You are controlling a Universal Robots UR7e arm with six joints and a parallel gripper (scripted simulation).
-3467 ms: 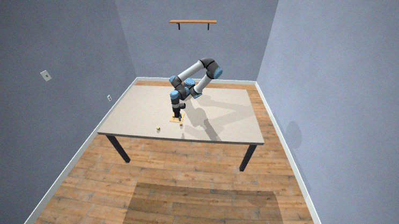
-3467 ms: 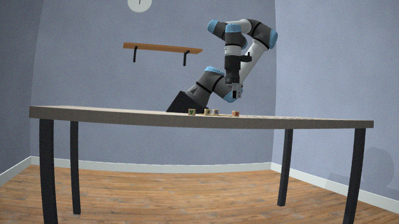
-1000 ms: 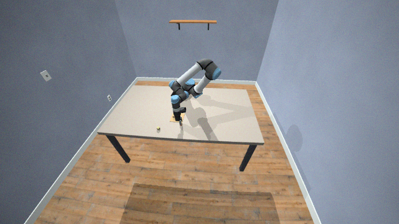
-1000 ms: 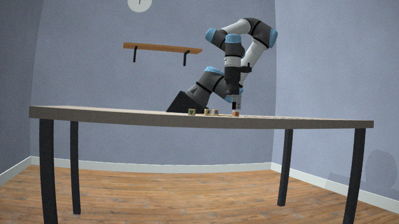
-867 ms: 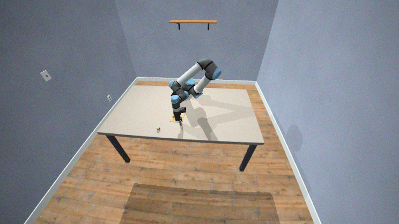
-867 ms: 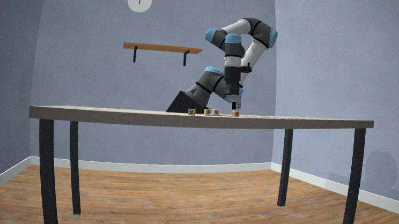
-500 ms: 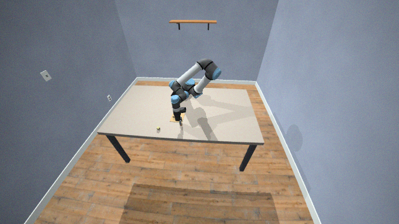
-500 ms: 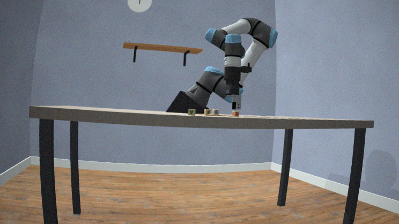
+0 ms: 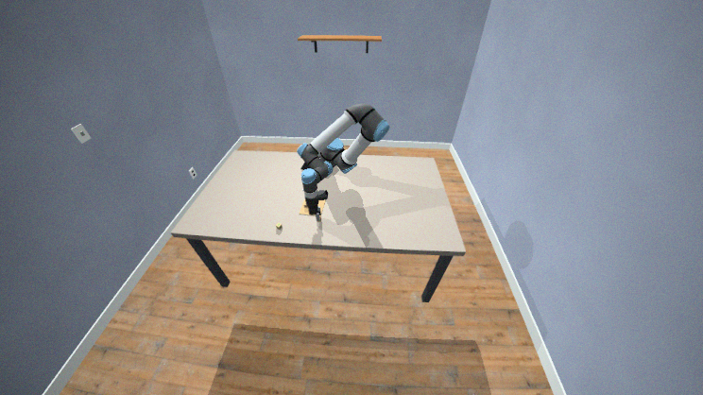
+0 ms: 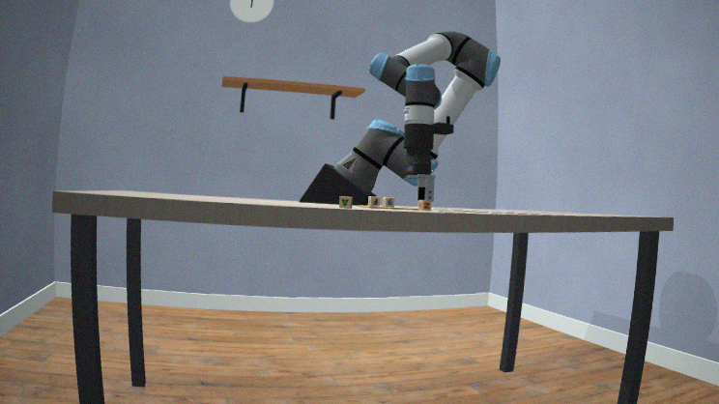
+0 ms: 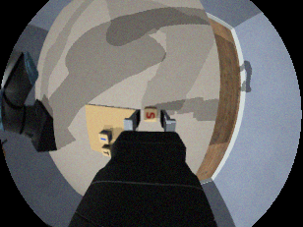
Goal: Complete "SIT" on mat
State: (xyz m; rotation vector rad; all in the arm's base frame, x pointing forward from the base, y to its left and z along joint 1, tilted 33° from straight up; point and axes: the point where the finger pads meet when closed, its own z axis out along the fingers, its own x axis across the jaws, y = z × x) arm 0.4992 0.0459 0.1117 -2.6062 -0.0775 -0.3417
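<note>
The orange block is 30 mm below my hand. Round my hand: mat: 100 mm behind, 70 mm to the right, 40 mm below.
</note>
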